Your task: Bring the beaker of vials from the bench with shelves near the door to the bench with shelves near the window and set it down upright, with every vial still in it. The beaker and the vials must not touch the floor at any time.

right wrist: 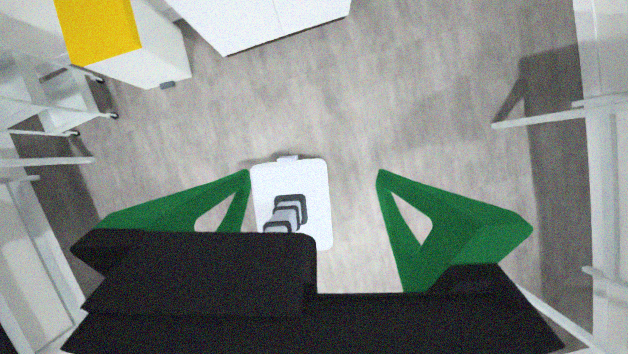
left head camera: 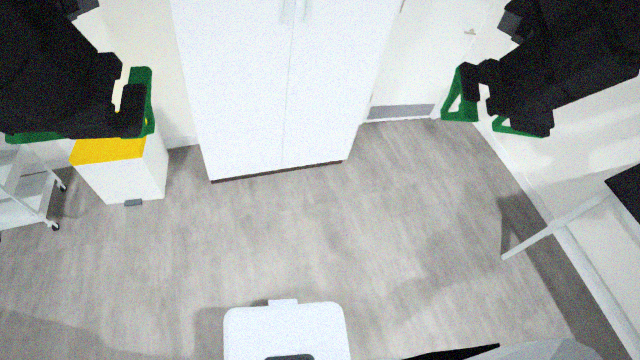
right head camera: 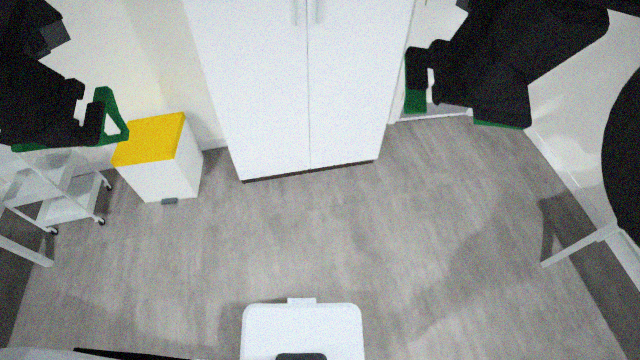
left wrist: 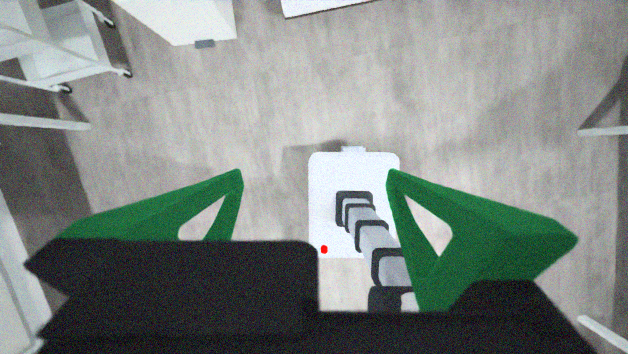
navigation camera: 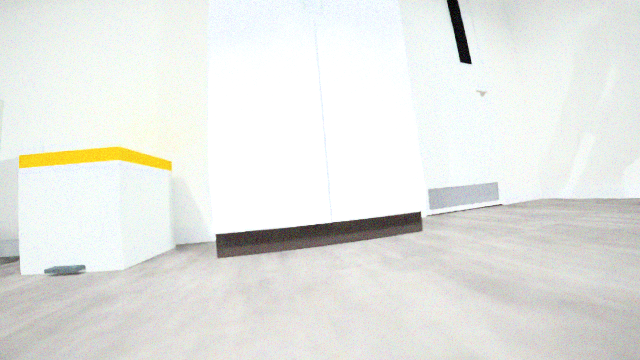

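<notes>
The beaker of vials does not show in any view. My left gripper (left head camera: 82,138) (right head camera: 70,141) (left wrist: 314,176) is open and empty, high above the floor at the left. My right gripper (left head camera: 485,121) (right head camera: 450,119) (right wrist: 313,176) is open and empty, at the right. Part of a white bench frame, with its foot bar (left head camera: 530,242) (right head camera: 575,247) (right wrist: 537,119), shows at the right, on the side of the door. Another white foot bar (right head camera: 25,251) (left wrist: 45,121) (right wrist: 45,162) shows at the left. The bench tops' contents are not visible.
A tall white cabinet (left head camera: 240,100) (right head camera: 265,100) (navigation camera: 270,125) stands ahead. A white bin (left head camera: 135,175) (right head camera: 165,180) (navigation camera: 70,215) with a yellow lid stands left of it, beside a wheeled cart (right head camera: 75,218). The door (navigation camera: 450,145) is right of the cabinet.
</notes>
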